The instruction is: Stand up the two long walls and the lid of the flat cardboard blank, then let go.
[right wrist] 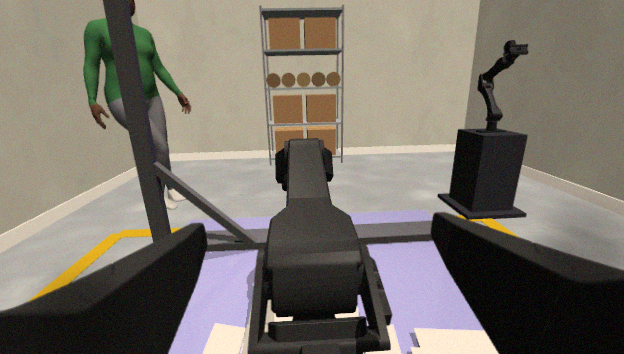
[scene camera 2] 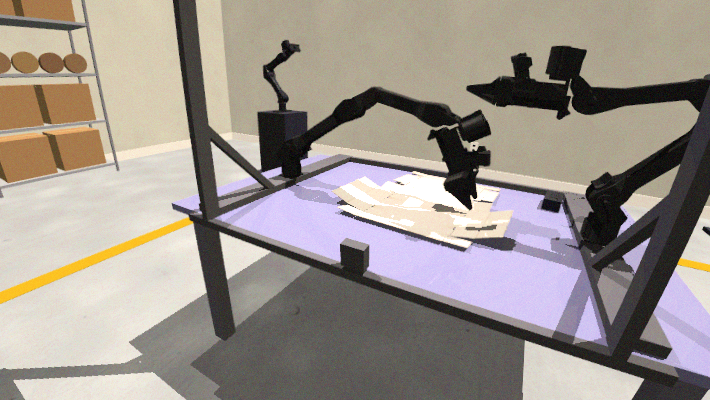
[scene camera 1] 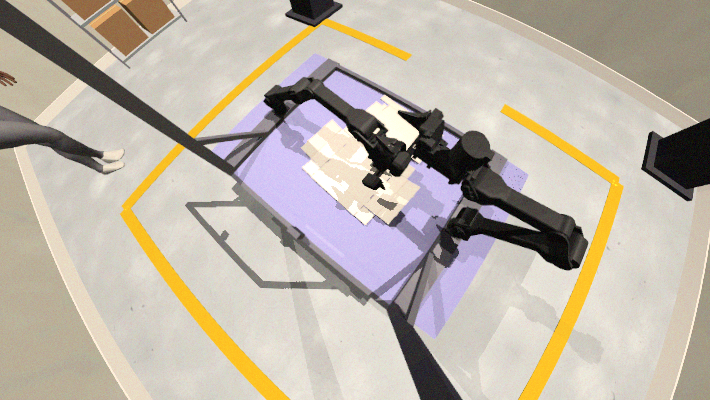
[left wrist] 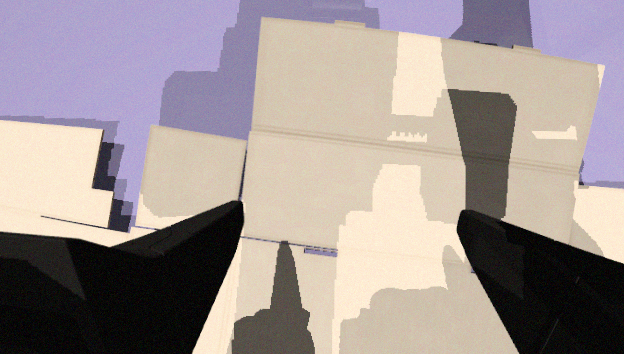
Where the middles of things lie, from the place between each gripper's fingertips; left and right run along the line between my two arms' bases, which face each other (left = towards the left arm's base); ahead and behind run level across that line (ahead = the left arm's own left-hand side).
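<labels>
Small dark block (scene camera 2: 353, 254): right hand 310 mm above it, 110 mm to the right of it, 370 mm past it.
Small dark block from left hand: 1 cm below, 16 cm to the left, 37 cm behind.
</labels>
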